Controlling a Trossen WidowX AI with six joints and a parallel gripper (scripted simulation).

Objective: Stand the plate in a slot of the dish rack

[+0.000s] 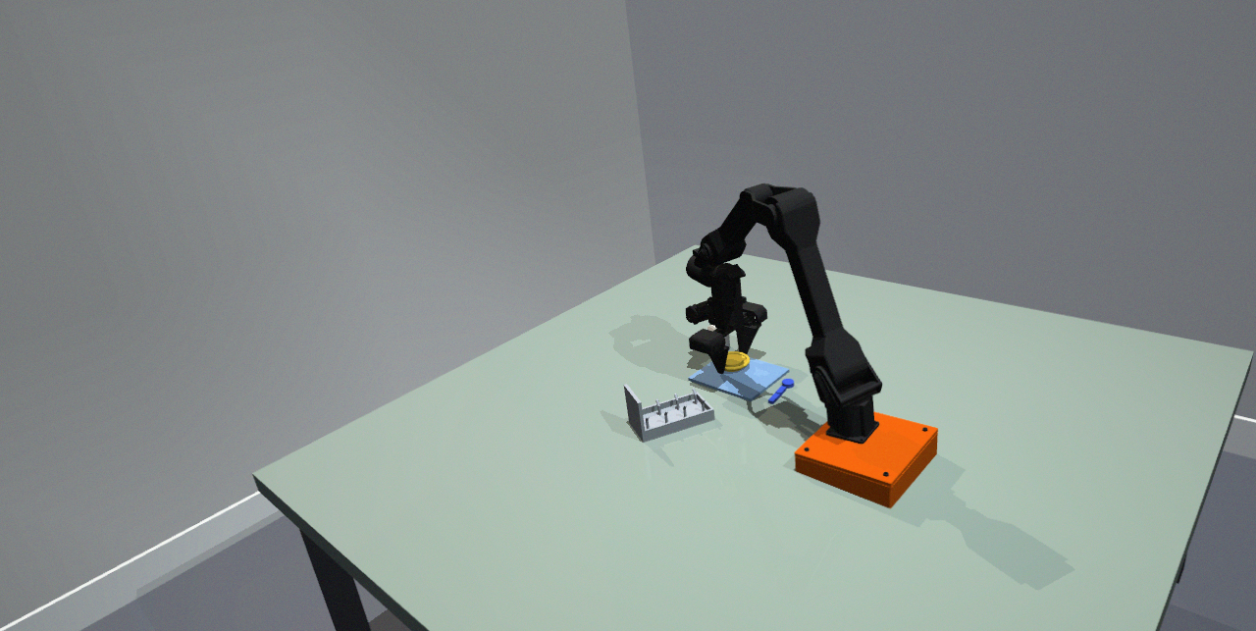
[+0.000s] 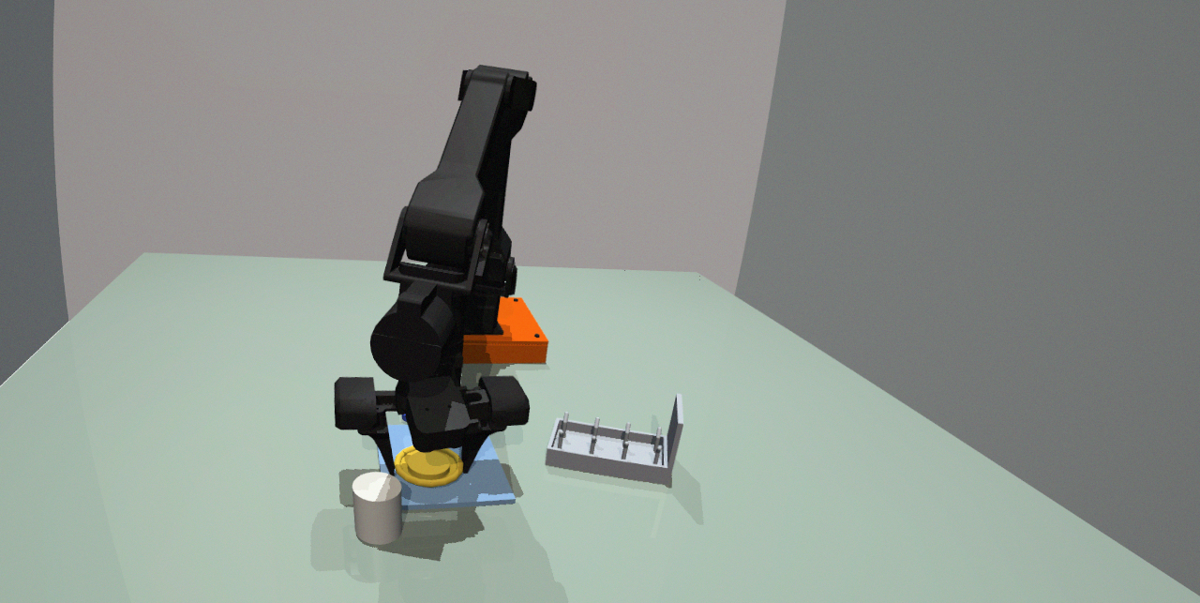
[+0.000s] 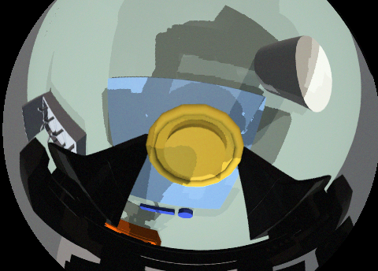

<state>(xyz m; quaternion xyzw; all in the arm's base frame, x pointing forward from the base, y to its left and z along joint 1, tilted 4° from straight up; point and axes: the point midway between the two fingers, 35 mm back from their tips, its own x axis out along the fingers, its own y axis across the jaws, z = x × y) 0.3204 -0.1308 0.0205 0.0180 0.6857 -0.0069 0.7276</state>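
My gripper tip is now 30 mm past the light blue mat, 20 mm to the right of it and 10 mm above it. From my gripper tip the other things lie so: white cylinder (70 mm ahead, 60 mm to the right, 20 mm above); yellow plate (10 mm above); blue spoon (130 mm behind, 20 mm to the left, 10 mm below).
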